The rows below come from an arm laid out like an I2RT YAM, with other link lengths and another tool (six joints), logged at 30 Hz.
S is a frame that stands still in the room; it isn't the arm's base.
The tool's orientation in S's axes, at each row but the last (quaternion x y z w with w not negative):
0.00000, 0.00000, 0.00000, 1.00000
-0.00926, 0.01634, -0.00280, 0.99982
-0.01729, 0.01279, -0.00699, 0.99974
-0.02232, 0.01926, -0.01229, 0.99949
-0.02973, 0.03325, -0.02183, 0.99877
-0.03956, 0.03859, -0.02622, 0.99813
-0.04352, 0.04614, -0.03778, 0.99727
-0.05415, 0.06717, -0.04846, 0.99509
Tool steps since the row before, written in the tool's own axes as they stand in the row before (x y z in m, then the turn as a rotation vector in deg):
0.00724, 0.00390, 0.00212, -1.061, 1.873, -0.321
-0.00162, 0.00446, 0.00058, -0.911, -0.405, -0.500
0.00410, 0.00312, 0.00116, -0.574, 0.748, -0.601
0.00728, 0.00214, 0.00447, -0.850, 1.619, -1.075
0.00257, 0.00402, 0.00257, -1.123, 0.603, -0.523
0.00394, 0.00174, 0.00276, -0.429, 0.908, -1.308
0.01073, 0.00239, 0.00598, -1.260, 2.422, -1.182
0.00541, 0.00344, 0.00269, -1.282, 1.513, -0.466
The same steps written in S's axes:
0.00724, 0.00390, 0.00212, -1.061, 1.873, -0.321
-0.00158, 0.00448, 0.00055, -0.929, -0.409, -0.462
0.00417, 0.00310, 0.00095, -0.579, 0.735, -0.612
0.00750, 0.00215, 0.00409, -0.853, 1.591, -1.114
0.00290, 0.00404, 0.00215, -1.130, 0.622, -0.484
0.00423, 0.00173, 0.00231, -0.486, 0.827, -1.341
0.01139, 0.00202, 0.00476, -1.191, 2.407, -1.279
0.00602, 0.00311, 0.00156, -1.194, 1.583, -0.467

